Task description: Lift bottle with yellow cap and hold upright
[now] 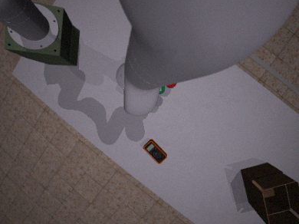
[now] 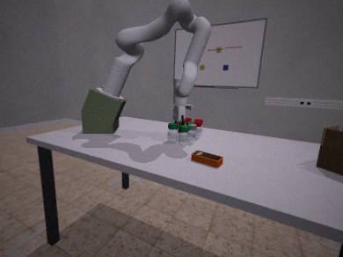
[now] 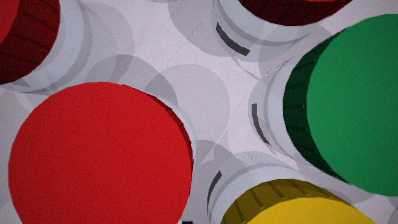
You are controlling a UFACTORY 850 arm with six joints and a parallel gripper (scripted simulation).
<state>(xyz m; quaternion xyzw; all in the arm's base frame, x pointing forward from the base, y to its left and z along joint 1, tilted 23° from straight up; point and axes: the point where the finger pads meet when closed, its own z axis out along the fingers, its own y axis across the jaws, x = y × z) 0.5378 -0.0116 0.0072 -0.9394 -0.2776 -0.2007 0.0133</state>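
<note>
My hand is 1 cm short of the yellow-capped bottle, 1 cm to the right of it and 1 cm above it. Also, from my hand: grey-capped bottle: 9 cm ahead, 4 cm to the right, 1 cm below; cardboard box: 79 cm ahead, 19 cm to the right, 1 cm above; orange multimeter: 20 cm ahead, 30 cm to the right, 4 cm below.
</note>
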